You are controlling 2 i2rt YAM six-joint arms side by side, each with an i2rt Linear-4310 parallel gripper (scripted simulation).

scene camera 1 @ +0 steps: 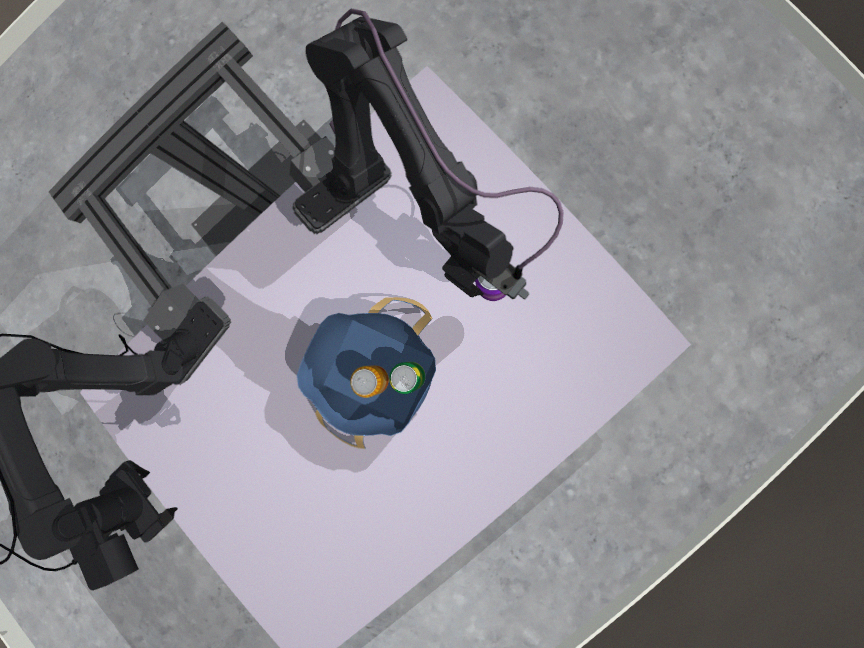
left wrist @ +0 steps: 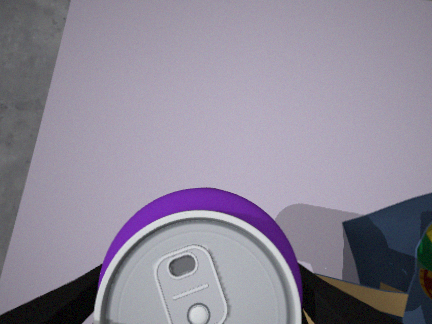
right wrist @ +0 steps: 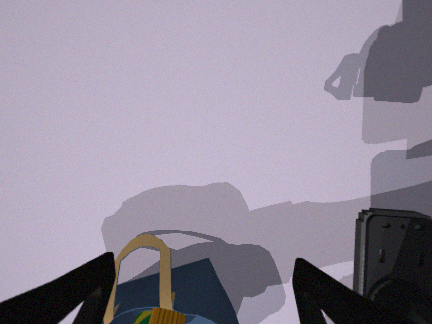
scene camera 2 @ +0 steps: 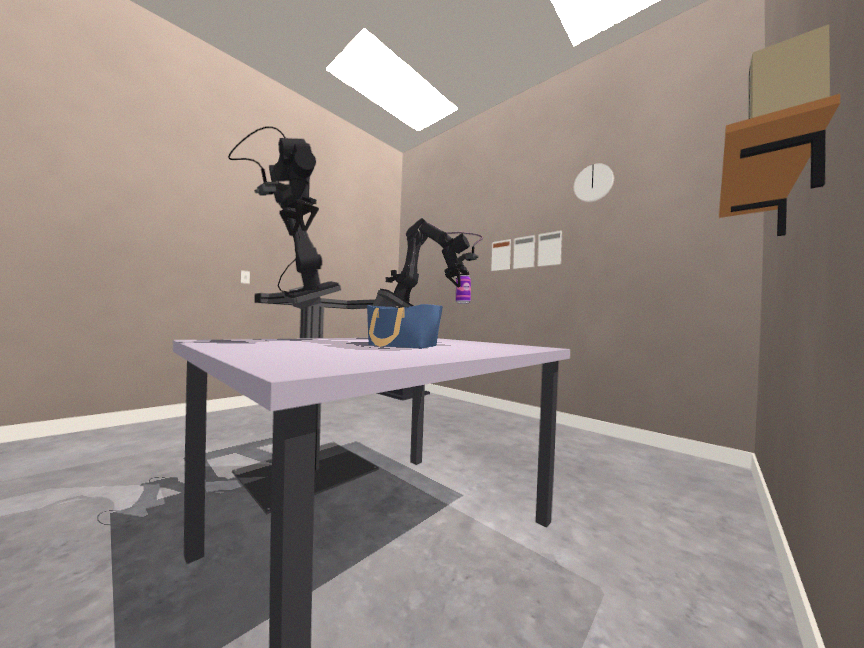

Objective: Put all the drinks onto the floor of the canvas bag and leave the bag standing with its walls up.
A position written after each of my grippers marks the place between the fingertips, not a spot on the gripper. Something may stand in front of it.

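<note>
My left gripper (scene camera 1: 492,278) is there on scene camera 1, and you get my left gripper (left wrist: 203,262) in the left wrist view too. As for the right gripper (scene camera 1: 161,492), scene camera 2 also has that gripper (scene camera 2: 298,233), and so does the right wrist view, with my right gripper (right wrist: 204,266). There's a blue canvas bag (scene camera 1: 345,414) as well, and scene camera 2 shows the bag (scene camera 2: 417,326) too.
</note>
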